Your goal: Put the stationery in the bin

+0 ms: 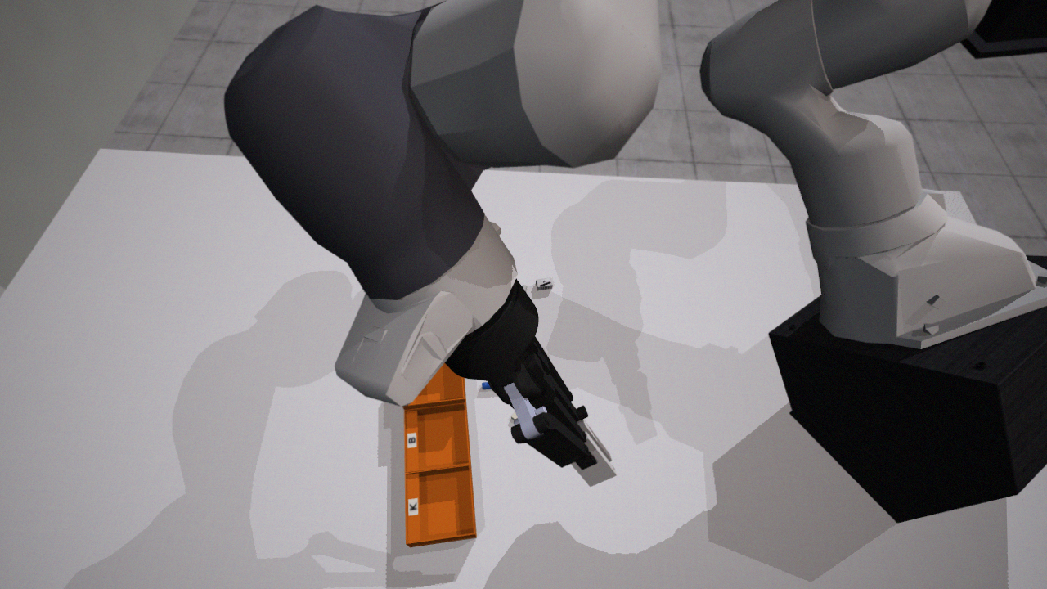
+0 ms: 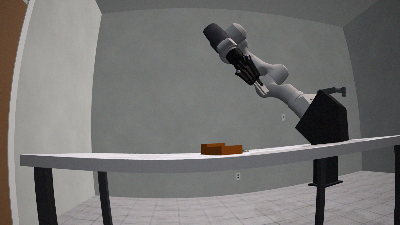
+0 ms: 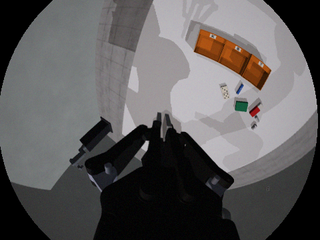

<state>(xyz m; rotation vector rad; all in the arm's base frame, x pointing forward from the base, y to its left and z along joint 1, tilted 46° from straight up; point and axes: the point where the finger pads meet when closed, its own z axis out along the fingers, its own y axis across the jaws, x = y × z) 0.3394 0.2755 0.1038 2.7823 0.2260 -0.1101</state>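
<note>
My hand is 160 mm short of the tray, 100 mm to the left of it and 240 mm above it. The rest, counted from my hand: white domino 30 mm ahead, 130 mm to the right, 250 mm below; green pad 20 mm ahead, 220 mm to the right, 250 mm below; small blue pen-like stick 70 mm ahead, 180 mm to the right, 250 mm below.
</note>
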